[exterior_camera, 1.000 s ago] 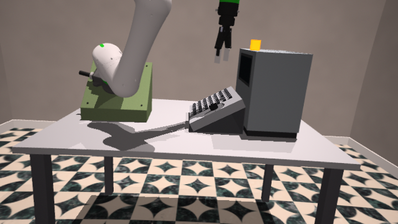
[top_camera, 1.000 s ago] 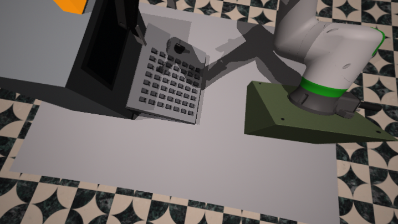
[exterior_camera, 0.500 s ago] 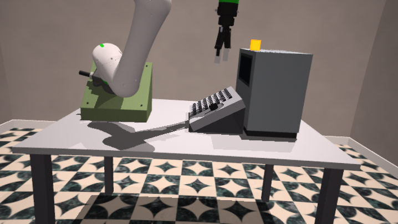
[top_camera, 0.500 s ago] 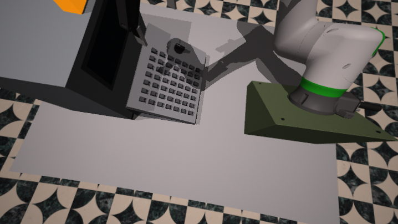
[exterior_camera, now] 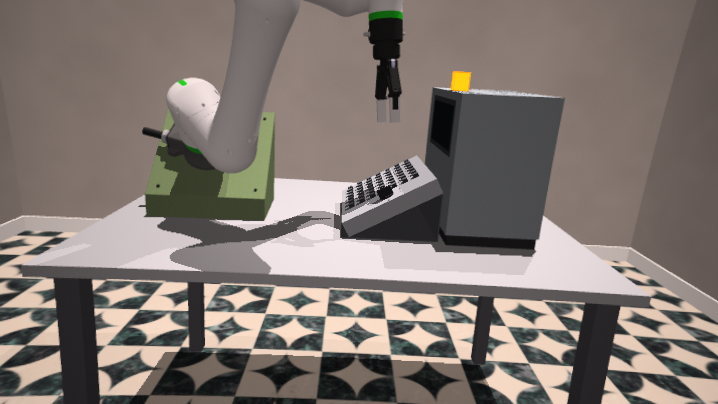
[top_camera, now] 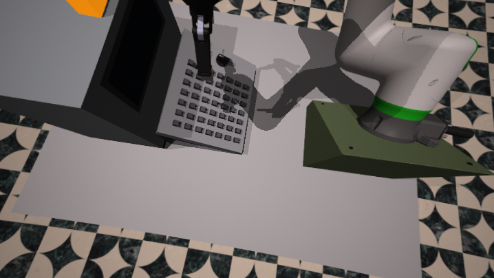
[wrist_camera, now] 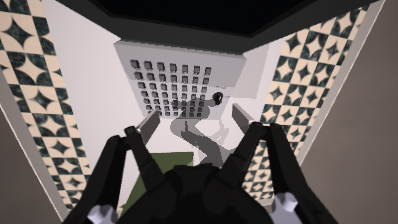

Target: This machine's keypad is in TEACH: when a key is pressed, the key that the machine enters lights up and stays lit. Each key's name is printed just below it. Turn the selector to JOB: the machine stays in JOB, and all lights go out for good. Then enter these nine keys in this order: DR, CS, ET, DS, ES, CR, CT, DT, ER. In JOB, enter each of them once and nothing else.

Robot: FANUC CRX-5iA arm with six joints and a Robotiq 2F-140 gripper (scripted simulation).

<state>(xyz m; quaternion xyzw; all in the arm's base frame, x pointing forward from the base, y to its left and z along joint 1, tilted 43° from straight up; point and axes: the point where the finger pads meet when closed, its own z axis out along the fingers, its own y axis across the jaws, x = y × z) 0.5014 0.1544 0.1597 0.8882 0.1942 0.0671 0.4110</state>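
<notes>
The key is 4 cm behind my hand, 5 cm to the left of it and 21 cm below it. The rest, counted from my hand: black selector knob: 2 cm ahead, 10 cm to the right, 19 cm below; then grey keypad: 2 cm ahead, 1 cm to the left, 24 cm below.
</notes>
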